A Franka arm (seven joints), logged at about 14 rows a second.
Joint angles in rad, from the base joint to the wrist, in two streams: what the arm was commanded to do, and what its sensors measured. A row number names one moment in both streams.
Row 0, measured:
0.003 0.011 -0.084 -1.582 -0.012 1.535 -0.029
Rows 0 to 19, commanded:
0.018 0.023 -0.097 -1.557 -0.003 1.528 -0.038
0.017 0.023 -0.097 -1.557 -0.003 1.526 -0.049
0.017 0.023 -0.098 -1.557 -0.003 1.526 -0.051
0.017 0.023 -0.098 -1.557 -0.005 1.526 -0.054
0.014 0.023 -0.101 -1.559 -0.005 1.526 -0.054
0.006 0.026 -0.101 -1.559 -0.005 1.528 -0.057
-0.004 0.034 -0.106 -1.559 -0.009 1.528 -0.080
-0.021 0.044 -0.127 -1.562 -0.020 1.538 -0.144
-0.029 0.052 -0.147 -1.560 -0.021 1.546 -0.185
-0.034 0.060 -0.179 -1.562 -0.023 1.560 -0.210
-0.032 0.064 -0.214 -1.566 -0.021 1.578 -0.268
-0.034 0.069 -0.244 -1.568 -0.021 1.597 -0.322
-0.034 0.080 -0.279 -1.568 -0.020 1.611 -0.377
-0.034 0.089 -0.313 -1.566 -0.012 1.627 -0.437
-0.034 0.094 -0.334 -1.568 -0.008 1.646 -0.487
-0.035 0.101 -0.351 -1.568 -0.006 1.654 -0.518
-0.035 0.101 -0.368 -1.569 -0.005 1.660 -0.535
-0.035 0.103 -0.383 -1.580 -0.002 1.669 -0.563
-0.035 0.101 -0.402 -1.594 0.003 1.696 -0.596
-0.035 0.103 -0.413 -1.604 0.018 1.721 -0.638
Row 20, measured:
-0.040 0.101 -0.385 -1.587 -0.013 1.677 -0.557
